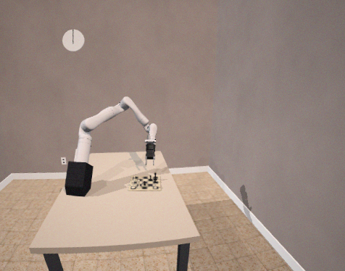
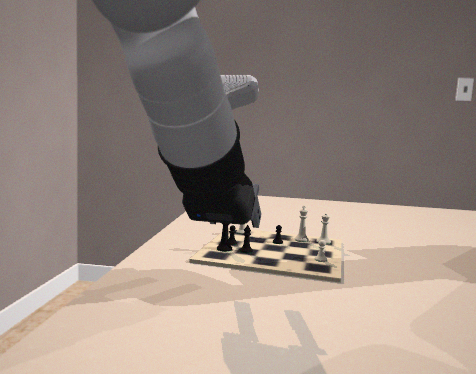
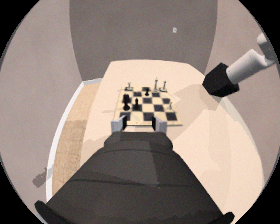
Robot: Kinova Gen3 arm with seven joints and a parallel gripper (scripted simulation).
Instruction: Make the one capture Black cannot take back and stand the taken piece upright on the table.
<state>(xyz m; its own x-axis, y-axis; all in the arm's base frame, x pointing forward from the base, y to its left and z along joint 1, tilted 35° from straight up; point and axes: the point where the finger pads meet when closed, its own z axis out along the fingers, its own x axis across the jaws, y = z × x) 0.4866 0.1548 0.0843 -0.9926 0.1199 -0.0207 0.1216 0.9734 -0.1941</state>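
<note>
The white king lies 90 mm behind my hand, 230 mm to the right of it and 60 mm below it. Round my hand: white pawn: 120 mm behind, 120 mm to the right, 70 mm below; black king: 30 mm ahead, 120 mm to the right, 60 mm below; black bishop: 130 mm to the right, 70 mm below.
</note>
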